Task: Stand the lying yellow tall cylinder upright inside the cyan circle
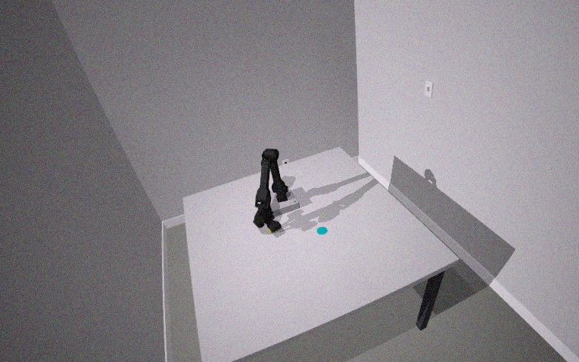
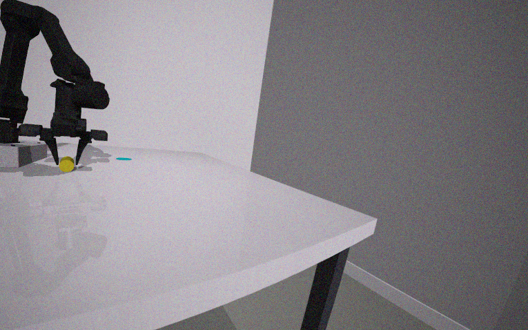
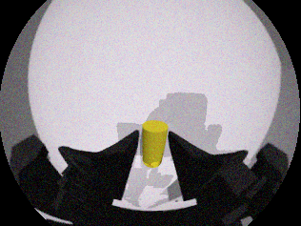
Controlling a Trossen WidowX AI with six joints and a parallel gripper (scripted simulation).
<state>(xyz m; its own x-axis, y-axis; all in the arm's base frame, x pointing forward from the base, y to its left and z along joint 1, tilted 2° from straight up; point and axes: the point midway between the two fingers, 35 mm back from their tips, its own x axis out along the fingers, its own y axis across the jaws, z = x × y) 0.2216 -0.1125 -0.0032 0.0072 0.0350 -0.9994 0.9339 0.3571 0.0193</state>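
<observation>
The cyan circle is 280 mm to the left of my gripper tip, 90 mm ahead of it and 20 mm below it. The rest, counted from my gripper tip: yellow cylinder: 20 mm to the left, 10 mm behind.
</observation>
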